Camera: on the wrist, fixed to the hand. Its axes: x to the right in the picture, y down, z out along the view.
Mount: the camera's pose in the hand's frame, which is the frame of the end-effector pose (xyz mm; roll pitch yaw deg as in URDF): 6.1 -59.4 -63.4 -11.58 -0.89 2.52
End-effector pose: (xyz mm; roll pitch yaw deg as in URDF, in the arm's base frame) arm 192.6 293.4 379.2 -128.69 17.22 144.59
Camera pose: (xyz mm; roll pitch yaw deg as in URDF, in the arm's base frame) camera 174.3 321.6 459.5 -140.55 19.74 143.66
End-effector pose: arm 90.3 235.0 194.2 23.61 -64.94 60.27
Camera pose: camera 153.6 287.3 165.0 7.54 -66.69 65.21
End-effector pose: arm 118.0 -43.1 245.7 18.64 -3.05 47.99
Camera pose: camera 151.7 -59.6 167.1 6.94 -4.70 50.10
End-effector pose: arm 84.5 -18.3 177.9 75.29 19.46 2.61
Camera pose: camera 63.7 27.0 106.5 63.66 16.80 2.38
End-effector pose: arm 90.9 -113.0 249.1 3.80 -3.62 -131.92
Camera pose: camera 43.0 -83.9 182.4 -7.94 -4.67 -129.46
